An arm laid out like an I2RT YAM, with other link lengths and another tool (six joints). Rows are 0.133 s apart.
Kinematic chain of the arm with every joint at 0, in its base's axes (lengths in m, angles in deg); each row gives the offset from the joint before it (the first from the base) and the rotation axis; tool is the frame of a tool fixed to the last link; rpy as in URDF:
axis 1: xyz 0 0 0.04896 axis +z
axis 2: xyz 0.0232 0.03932 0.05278 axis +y
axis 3: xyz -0.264 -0.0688 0 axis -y
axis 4: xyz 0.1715 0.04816 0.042 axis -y
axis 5: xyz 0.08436 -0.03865 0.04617 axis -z
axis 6: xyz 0.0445 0 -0.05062 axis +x
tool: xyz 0.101 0.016 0.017 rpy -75.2 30.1 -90
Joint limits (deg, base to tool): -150..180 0..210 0..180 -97..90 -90..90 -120..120
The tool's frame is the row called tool.
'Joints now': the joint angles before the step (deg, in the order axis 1, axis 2, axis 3, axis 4, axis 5, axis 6). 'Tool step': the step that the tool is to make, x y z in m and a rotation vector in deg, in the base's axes. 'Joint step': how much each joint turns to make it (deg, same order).
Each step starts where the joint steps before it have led.
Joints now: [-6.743, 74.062, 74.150, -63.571, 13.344, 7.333]
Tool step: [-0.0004, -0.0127, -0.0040, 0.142, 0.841, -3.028]
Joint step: [-3.039, 1.265, -0.014, 0.428, -0.023, -0.001]
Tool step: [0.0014, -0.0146, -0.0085, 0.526, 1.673, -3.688]
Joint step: [-3.246, 2.555, -0.020, 0.718, 0.017, 0.492]
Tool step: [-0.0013, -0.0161, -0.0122, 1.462, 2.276, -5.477]
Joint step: [-3.486, 3.217, -0.011, 0.144, -0.016, 2.219]
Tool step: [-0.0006, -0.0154, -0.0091, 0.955, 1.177, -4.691]
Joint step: [-3.196, 2.635, 0.005, 0.838, -0.002, 1.634]
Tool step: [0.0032, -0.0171, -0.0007, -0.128, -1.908, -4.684]
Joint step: [-3.061, 1.242, 0.010, 2.649, 0.007, 1.768]
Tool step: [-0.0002, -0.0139, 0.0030, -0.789, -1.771, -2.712]
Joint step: [-2.652, 0.101, -0.010, 2.036, 0.019, 0.059]
